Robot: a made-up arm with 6 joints. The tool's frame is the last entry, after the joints.
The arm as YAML. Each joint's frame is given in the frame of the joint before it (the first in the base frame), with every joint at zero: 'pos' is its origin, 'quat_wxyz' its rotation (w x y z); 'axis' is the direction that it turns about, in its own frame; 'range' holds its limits. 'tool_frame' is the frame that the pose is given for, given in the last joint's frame.
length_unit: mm
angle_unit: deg
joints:
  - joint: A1
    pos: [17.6, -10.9, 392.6]
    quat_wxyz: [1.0, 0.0, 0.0, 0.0]
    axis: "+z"
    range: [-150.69, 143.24]
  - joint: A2
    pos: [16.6, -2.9, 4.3]
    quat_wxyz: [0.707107, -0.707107, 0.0, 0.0]
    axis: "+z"
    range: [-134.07, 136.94]
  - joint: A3
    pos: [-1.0, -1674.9, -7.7]
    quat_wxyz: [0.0, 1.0, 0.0, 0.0]
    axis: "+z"
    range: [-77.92, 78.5]
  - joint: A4
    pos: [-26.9, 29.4, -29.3]
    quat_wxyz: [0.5, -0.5, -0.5, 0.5]
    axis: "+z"
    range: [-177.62, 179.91]
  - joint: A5
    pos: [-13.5, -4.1, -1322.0]
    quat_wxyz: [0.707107, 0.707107, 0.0, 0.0]
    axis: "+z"
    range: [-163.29, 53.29]
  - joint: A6
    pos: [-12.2, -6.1, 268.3]
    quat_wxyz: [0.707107, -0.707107, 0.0, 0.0]
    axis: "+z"
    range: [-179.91, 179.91]
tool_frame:
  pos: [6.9, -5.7, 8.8]
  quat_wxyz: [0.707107, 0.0, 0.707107, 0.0]
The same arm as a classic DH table. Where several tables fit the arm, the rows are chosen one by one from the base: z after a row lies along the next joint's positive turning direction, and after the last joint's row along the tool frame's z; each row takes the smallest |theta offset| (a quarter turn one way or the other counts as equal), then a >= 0, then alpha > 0; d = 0 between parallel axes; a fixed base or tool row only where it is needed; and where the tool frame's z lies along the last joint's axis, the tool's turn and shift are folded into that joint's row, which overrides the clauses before.
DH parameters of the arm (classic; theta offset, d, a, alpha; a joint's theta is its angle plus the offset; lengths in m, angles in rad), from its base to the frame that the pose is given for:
base (fixed): -0.5545 0 0.0207 0
A1: 0.5545 0.3969 0.0166 -1.5708
A2: 1.5702 0 -1.6749 3.1416
A3: -0.0006 -0.0187 -0.0294 1.5708
A4: 0 -1.2951 0.0135 -1.5708
A5: 0 0.2724 0.0122 1.5708
A6: 1.5708 0.0027 0.0057 -1.5708
tool (fixed): 1.5708 0.0069 0 0
Joint limits (rad, base to tool): -2.63..2.5 -2.34..2.3901 -1.36..1.3701 -3.1001..3.14 -2.8499..0.9301 -3.14..3.14

